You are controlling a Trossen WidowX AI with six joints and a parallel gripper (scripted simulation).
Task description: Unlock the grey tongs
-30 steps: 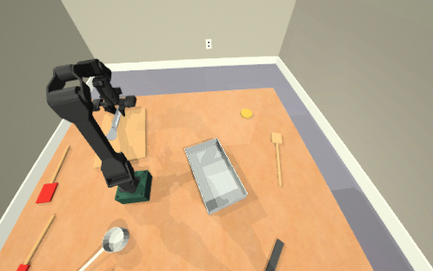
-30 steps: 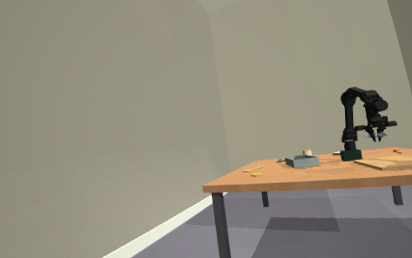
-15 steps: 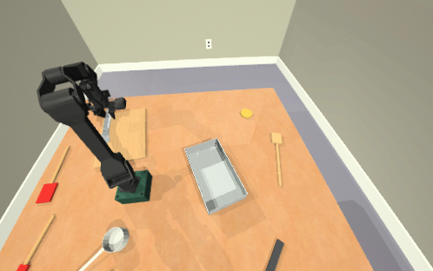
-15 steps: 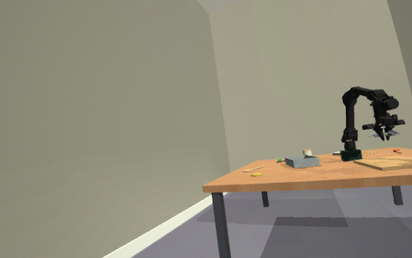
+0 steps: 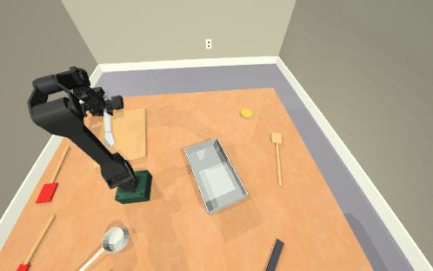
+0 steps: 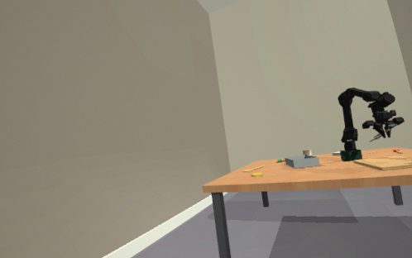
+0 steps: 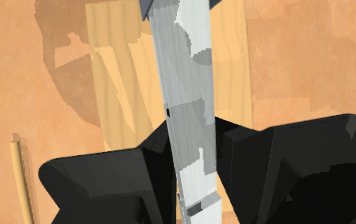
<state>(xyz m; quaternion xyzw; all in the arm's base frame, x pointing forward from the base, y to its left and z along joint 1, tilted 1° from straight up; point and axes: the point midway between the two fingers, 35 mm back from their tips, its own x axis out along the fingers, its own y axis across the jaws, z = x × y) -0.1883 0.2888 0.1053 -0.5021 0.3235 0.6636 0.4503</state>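
Now: the wooden board 10 mm ahead of my gripper tip, 10 mm to the right of it and 130 mm below it. Also, from my gripper tip: black bar (700 mm ahead, 600 mm to the right, 140 mm below); then roasting tin (520 mm ahead, 200 mm to the right, 110 mm below).
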